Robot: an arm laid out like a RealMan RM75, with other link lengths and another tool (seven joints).
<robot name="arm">
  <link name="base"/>
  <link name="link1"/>
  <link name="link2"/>
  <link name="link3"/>
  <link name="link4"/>
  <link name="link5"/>
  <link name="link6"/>
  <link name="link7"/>
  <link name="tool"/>
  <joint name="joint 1" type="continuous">
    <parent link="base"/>
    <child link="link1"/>
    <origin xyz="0 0 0.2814"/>
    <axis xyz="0 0 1"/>
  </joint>
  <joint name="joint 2" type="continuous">
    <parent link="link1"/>
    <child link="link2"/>
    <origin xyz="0 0 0"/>
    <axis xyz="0 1 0"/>
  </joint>
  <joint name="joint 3" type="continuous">
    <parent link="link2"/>
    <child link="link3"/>
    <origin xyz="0 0 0.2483"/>
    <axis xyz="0 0 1"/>
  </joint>
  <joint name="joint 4" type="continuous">
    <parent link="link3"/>
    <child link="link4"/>
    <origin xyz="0 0 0"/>
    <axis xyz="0 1 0"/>
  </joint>
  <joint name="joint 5" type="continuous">
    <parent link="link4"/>
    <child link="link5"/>
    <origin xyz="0 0 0.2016"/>
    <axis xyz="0 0 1"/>
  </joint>
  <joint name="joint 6" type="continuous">
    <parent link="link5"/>
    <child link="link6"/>
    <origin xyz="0 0 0"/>
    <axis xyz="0 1 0"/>
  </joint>
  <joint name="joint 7" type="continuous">
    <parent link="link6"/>
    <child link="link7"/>
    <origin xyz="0 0 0.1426"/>
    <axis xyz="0 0 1"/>
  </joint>
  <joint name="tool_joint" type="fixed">
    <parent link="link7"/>
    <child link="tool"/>
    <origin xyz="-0.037 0.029 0.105" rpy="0 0.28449 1.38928"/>
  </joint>
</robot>
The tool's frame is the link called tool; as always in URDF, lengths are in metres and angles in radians. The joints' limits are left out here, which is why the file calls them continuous.
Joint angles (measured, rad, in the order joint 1, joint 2, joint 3, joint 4, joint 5, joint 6, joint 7), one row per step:
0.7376, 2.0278, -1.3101, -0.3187, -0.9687, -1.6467, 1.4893
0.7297, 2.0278, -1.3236, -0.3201, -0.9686, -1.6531, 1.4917
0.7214, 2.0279, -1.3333, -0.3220, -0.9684, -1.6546, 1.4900
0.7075, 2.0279, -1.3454, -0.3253, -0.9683, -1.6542, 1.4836
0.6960, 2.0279, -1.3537, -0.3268, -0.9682, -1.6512, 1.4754
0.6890, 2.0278, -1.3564, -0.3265, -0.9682, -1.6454, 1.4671
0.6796, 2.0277, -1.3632, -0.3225, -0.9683, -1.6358, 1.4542
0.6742, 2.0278, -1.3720, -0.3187, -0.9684, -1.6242, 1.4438
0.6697, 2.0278, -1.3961, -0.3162, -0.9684, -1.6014, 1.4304
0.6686, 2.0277, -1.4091, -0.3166, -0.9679, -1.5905, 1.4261
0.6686, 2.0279, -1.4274, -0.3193, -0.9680, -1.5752, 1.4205
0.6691, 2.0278, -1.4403, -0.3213, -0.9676, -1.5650, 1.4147
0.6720, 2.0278, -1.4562, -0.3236, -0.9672, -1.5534, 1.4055
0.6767, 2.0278, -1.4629, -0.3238, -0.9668, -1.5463, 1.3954
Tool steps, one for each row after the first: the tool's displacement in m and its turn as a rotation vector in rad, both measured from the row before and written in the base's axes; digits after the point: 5 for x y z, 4 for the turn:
0.00209, -0.00370, -0.00205, -0.0125, -0.0041, 0.0031
0.00241, -0.00229, -0.00174, -0.0046, -0.0048, -0.0004
0.00420, -0.00276, -0.00236, -0.0010, -0.0080, -0.0028
0.00386, -0.00156, -0.00204, 0.0030, -0.0076, -0.0047
0.00288, 0.00016, -0.00135, 0.0071, -0.0063, -0.0063
0.00473, 0.00006, -0.00314, 0.0075, -0.0122, -0.0105
0.00352, 0.00028, -0.00380, 0.0046, -0.0139, -0.0081
0.00413, -0.00033, -0.00820, 0.0009, -0.0295, -0.0057
0.00138, -0.00031, -0.00390, -0.0013, -0.0141, -0.0008
0.00103, -0.00065, -0.00547, -0.0018, -0.0198, 0.0027
0.00055, -0.00057, -0.00364, 0.0005, -0.0138, 0.0039
-0.00012, -0.00095, -0.00445, 0.0017, -0.0168, 0.0091
-0.00085, -0.00002, -0.00223, 0.0062, -0.0096, 0.0089

